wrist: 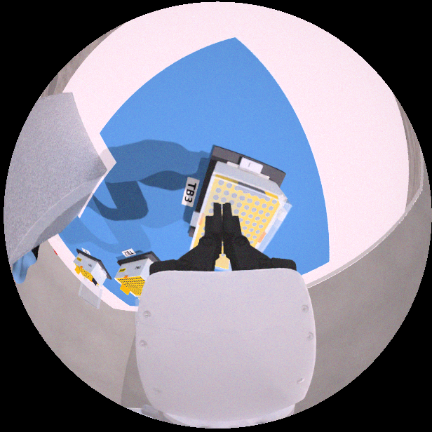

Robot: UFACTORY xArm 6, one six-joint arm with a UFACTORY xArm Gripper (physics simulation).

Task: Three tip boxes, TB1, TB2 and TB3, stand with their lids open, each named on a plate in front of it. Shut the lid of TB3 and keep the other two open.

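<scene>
TB3's box (pixel 250 172) stands near the middle of the wrist view, turned at an angle, with its name plate (pixel 190 192) to its left. Its tip rack (pixel 252 205) looks pale yellow with grey holes. A clear lid edge (pixel 282 216) shows along its right side; how far the lid is tipped I cannot tell. My gripper (pixel 221 213) is shut and empty, its fingertips over the rack; contact is unclear. TB2's box (pixel 137 267) stands at lower left, partly behind the gripper body, its lid hidden. TB1's box (pixel 94 265), farther left, has its clear lid (pixel 90 298) open.
The boxes stand on a blue mat (pixel 215 95) on a pale table (pixel 340 90). A large grey body (pixel 50 175) fills the left edge. A blue shape (pixel 24 267) shows partly behind it at lower left. Dark shadows lie on the mat left of TB3.
</scene>
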